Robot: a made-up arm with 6 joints.
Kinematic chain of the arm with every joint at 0, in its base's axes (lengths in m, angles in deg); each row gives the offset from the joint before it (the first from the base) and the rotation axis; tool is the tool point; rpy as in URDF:
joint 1: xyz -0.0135 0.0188 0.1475 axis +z
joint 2: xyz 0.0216 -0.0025 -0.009 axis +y
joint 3: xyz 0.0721 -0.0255 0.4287 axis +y
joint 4: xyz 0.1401 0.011 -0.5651 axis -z
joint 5: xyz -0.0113 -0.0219 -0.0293 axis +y
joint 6: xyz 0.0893 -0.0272 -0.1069 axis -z
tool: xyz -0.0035 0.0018 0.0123 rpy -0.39 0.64 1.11
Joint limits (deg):
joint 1: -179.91..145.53
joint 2: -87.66..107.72
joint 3: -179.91..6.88
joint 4: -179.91..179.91
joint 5: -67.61..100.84
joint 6: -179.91..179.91
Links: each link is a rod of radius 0.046 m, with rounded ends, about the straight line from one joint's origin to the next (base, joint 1, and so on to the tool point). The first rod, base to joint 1, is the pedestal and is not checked.
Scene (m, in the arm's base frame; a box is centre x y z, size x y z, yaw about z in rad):
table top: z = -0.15
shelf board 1: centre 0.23 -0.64 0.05 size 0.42 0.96 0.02 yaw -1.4
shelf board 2: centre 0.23 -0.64 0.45 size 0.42 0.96 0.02 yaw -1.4
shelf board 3: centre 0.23 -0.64 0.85 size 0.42 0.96 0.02 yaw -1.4
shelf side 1: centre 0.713 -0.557 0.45 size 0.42 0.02 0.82 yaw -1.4
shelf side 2: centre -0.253 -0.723 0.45 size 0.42 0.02 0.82 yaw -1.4
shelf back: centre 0.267 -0.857 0.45 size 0.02 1 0.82 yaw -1.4
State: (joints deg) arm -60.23 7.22 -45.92 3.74 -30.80 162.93
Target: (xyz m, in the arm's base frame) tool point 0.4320 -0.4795 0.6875
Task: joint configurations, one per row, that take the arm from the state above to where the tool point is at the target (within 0.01 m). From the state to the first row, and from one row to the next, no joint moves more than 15 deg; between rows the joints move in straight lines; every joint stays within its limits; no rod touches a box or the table.
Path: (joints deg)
1: -54.41 -5.74 -31.69 3.20 -39.70 162.81
2: -48.59 -18.71 -17.46 2.65 -48.61 162.70
3: -42.77 -31.67 -3.22 2.11 -57.51 162.58
4: -37.16 -32.57 -17.33 0.20 -52.25 162.59
5: -31.56 -33.47 -31.43 -1.71 -46.99 162.61
6: -25.96 -34.37 -45.54 -3.62 -41.72 162.62
7: -34.28 -23.39 -55.18 -2.17 -37.25 162.71
8: -42.60 -12.41 -64.83 -0.73 -32.77 162.81

